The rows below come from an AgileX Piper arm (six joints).
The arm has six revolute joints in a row. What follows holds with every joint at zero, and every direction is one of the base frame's.
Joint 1 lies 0.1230 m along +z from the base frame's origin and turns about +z.
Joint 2 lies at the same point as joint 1 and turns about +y.
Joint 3 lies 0.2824 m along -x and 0.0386 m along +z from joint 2 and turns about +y.
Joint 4 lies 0.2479 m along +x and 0.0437 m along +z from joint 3 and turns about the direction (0.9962, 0, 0.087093).
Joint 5 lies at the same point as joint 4 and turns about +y.
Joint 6 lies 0.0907 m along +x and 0.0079 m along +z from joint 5 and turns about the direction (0.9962, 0, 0.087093).
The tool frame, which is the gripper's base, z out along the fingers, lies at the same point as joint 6; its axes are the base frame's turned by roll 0.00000, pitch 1.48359 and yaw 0.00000 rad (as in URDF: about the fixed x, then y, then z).
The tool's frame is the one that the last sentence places.
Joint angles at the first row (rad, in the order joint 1, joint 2, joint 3, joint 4, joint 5, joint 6):
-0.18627, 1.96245, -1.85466, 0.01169, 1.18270, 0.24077
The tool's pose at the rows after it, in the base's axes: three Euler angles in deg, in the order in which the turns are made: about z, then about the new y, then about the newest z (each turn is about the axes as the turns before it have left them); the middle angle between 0 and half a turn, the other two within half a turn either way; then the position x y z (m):
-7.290 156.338 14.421 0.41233 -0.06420 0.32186
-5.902 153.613 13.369 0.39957 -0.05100 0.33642
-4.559 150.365 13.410 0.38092 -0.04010 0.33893
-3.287 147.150 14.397 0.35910 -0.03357 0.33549
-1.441 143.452 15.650 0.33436 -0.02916 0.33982
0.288 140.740 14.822 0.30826 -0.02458 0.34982
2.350 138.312 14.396 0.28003 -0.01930 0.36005
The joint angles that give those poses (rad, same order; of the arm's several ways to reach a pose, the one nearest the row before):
-0.15707, 1.91153, -1.85249, 0.01292, 1.18618, 0.21952
-0.12962, 1.84212, -1.80018, 0.01293, 1.15569, 0.20428
-0.10826, 1.74681, -1.66702, 0.01625, 1.06121, 0.20118
-0.09890, 1.64644, -1.51294, 0.02766, 0.95174, 0.20033
-0.09890, 1.54013, -1.39157, 0.05726, 0.87367, 0.17708
-0.09891, 1.43663, -1.31105, 0.08737, 0.85175, 0.12047
-0.09891, 1.32894, -1.24050, 0.12371, 0.85065, 0.06464

